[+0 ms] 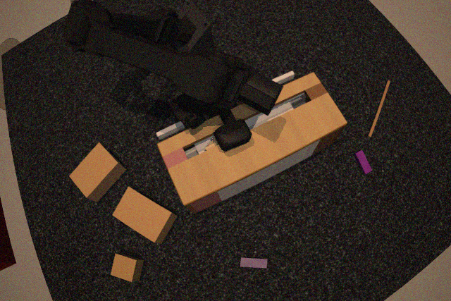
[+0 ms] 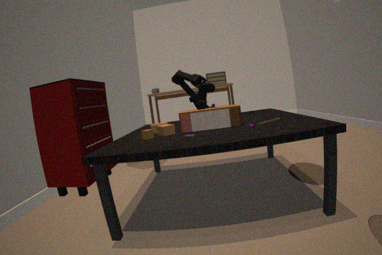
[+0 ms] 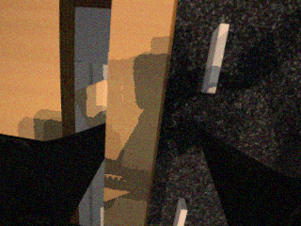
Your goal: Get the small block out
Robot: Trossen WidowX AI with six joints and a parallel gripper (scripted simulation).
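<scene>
Now: gripper tip 5 cm short of the tan block and 3 cm to the left of it. Round my gripper tip: thin orange stick: 18 cm ahead, 42 cm to the left, 8 cm below; then box: 4 cm ahead, 6 cm to the left, 3 cm below.
</scene>
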